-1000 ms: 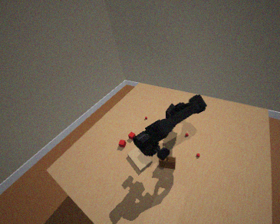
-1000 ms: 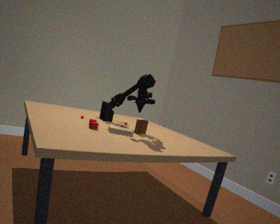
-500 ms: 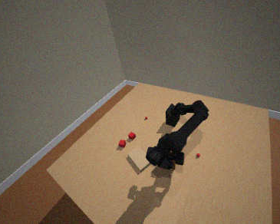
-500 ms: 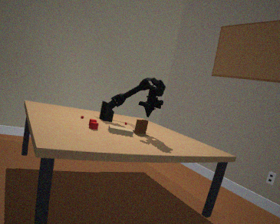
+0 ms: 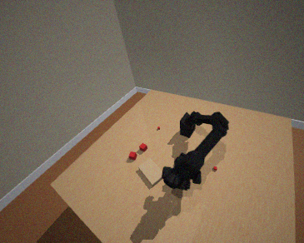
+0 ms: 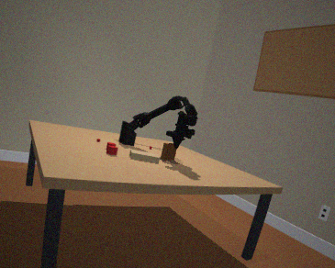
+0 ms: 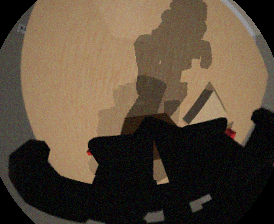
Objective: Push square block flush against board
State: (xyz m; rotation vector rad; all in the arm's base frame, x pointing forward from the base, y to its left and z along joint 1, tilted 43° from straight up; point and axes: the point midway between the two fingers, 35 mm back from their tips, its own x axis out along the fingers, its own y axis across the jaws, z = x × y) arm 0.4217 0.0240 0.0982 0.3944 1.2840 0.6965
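The square block is 40 mm behind my gripper tip, 10 mm to the right of it and 30 mm below it. The rest, counted from my gripper tip: pale board (10 mm behind, 200 mm to the right, 60 mm below).
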